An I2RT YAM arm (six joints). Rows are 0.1 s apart.
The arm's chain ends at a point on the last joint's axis. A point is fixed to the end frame.
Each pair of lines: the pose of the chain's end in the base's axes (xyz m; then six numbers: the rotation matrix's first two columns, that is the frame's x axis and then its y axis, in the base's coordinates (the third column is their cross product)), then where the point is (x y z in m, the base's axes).
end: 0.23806, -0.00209, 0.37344, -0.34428, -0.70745, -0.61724, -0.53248, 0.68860, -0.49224
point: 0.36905 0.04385 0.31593
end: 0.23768, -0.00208, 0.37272, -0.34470, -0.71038, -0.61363, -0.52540, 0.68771, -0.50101
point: 0.36928 0.04263 0.31564
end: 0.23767, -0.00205, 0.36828, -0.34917, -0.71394, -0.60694, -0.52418, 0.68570, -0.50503
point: 0.36928 0.04169 0.31048
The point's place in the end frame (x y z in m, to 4 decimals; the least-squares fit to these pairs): -0.0421 -0.0098 0.1439
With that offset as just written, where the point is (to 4 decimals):
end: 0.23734, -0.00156, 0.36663, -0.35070, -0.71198, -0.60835, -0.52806, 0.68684, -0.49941
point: 0.3686 0.0427 0.3084
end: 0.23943, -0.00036, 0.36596, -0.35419, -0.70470, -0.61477, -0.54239, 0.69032, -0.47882
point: 0.3693 0.0461 0.3063
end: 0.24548, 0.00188, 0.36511, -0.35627, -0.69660, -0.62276, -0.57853, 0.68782, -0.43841
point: 0.3717 0.0538 0.3024
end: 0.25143, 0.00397, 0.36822, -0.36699, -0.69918, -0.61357, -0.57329, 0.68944, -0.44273
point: 0.3779 0.0539 0.3043
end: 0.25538, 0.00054, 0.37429, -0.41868, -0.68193, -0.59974, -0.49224, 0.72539, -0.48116
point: 0.3876 0.0356 0.3122
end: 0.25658, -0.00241, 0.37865, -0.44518, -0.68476, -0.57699, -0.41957, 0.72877, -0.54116
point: 0.3933 0.0194 0.3202
